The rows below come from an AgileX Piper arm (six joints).
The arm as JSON. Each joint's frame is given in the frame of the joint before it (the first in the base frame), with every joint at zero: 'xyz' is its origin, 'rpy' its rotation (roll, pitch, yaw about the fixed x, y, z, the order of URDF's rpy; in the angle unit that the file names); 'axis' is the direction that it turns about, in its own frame. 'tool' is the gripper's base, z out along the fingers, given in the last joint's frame.
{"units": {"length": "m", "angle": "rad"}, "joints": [
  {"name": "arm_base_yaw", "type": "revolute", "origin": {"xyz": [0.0, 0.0, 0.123], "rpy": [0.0, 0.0, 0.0]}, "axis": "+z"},
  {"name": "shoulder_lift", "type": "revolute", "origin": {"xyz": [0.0, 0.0, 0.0], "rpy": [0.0, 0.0, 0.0]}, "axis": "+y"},
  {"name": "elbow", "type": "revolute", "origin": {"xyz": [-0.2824, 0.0, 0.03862], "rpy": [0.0, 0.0, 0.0]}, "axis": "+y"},
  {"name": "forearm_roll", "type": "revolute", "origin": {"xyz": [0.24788, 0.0, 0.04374], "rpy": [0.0, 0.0, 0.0]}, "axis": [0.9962, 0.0, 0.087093]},
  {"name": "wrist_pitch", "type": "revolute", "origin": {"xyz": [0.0, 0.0, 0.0], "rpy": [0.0, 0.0, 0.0]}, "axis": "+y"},
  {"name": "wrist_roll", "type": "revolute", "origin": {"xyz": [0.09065, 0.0, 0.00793], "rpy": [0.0, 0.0, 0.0]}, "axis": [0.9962, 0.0, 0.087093]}
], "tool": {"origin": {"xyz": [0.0, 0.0, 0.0], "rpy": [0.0, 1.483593, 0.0]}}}
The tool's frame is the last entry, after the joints.
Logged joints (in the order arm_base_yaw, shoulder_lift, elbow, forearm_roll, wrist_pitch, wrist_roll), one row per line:
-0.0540, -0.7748, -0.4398, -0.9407, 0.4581, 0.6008
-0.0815, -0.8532, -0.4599, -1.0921, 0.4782, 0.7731
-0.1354, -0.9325, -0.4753, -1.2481, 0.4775, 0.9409
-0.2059, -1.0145, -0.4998, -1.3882, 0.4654, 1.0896
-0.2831, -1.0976, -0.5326, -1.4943, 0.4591, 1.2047
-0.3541, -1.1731, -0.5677, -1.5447, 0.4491, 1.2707
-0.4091, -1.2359, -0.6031, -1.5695, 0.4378, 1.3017
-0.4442, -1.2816, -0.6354, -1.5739, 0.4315, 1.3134
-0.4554, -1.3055, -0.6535, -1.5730, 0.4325, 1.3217
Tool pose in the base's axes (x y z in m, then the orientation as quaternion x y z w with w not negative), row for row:
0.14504, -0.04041, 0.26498, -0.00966, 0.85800, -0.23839, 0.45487
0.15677, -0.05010, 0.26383, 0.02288, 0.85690, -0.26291, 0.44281
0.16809, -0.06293, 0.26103, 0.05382, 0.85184, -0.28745, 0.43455
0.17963, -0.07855, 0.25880, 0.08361, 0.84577, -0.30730, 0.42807
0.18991, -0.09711, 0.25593, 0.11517, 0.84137, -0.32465, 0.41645
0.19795, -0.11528, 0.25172, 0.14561, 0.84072, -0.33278, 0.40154
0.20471, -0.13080, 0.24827, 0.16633, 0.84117, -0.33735, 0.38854
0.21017, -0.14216, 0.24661, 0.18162, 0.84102, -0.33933, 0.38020
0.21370, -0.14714, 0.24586, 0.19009, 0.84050, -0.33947, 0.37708
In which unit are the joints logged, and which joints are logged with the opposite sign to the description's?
The joints are logged in radians. Opposite sign: shoulder_lift.
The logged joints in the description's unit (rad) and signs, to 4 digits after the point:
-0.0540, 0.7748, -0.4398, -0.9407, 0.4581, 0.6008
-0.0815, 0.8532, -0.4599, -1.0921, 0.4782, 0.7731
-0.1354, 0.9325, -0.4753, -1.2481, 0.4775, 0.9409
-0.2059, 1.0145, -0.4998, -1.3882, 0.4654, 1.0896
-0.2831, 1.0976, -0.5326, -1.4943, 0.4591, 1.2047
-0.3541, 1.1731, -0.5677, -1.5447, 0.4491, 1.2707
-0.4091, 1.2359, -0.6031, -1.5695, 0.4378, 1.3017
-0.4442, 1.2816, -0.6354, -1.5739, 0.4315, 1.3134
-0.4554, 1.3055, -0.6535, -1.5730, 0.4325, 1.3217

